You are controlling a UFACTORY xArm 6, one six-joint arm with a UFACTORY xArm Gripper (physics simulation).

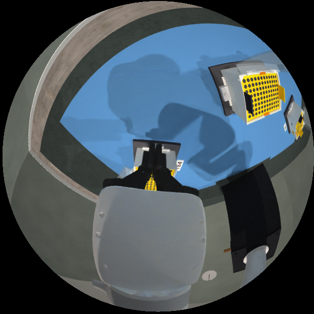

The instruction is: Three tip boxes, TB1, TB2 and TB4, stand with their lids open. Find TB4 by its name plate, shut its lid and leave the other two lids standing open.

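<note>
My gripper (154, 150) is shut and empty, its dark fingers over the box at the lower middle. This is TB4 (172, 152), with a dark back edge, grey top and yellow rack; the fingers hide much of it. Its white name plate (179, 165) lies at its right, partly cut off from sight. A clear lid (126, 172) stands open at its left. A larger open box (262, 95) with a yellow tip rack is at the upper right, its clear lid (267, 58) raised; its name plate does not show. A third box (295, 116) stands far right, its small plate (285, 127) unreadable.
The boxes stand on a blue surface (95, 100) with a dark border (50, 122). A black slab (252, 205) with a grey cylinder (255, 272) is at the lower right. Shadows of the arm fall across the blue surface.
</note>
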